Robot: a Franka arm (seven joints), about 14 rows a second.
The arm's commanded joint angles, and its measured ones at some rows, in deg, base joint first. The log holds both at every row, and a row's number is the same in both.
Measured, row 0:
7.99, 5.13, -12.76, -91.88, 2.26, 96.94, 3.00
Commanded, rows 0 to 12:
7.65, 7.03, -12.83, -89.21, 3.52, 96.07, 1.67
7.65, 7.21, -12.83, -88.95, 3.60, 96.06, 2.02
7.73, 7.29, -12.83, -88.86, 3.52, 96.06, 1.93
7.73, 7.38, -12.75, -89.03, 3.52, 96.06, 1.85
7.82, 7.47, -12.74, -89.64, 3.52, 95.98, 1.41
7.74, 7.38, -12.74, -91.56, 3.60, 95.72, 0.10
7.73, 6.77, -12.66, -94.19, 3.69, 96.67, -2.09
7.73, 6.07, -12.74, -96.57, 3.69, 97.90, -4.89
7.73, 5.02, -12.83, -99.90, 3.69, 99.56, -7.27
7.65, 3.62, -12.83, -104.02, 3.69, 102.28, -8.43
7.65, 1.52, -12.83, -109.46, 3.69, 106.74, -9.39
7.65, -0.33, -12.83, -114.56, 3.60, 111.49, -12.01
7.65, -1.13, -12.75, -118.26, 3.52, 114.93, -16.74
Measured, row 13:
7.81, 4.76, -12.84, -107.50, 2.83, 108.09, -10.30
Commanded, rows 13 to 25:
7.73, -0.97, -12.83, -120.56, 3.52, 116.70, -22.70
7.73, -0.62, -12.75, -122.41, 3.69, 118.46, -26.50
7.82, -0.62, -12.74, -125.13, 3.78, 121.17, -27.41
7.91, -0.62, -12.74, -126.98, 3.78, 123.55, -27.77
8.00, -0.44, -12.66, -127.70, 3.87, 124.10, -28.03
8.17, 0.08, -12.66, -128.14, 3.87, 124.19, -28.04
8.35, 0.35, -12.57, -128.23, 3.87, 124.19, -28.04
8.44, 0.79, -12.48, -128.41, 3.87, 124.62, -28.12
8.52, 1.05, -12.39, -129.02, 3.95, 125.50, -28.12
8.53, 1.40, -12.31, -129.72, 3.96, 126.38, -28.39
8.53, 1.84, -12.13, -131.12, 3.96, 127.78, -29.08
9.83, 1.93, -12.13, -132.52, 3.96, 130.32, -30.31
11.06, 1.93, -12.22, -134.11, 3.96, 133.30, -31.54
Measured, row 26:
8.89, 2.27, -11.98, -130.62, 2.93, 128.15, -28.70
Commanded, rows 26 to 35:
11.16, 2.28, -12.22, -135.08, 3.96, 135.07, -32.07
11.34, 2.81, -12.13, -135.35, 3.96, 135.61, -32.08
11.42, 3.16, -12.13, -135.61, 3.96, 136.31, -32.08
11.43, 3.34, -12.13, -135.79, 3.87, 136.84, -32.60
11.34, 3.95, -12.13, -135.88, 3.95, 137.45, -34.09
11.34, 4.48, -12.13, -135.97, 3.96, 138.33, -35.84
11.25, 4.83, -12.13, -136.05, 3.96, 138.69, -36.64
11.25, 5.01, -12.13, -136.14, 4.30, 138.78, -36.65
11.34, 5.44, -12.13, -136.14, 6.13, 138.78, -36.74
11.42, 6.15, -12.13, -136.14, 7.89, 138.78, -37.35
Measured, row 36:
11.03, 5.50, -11.76, -135.33, 4.51, 137.28, -34.74
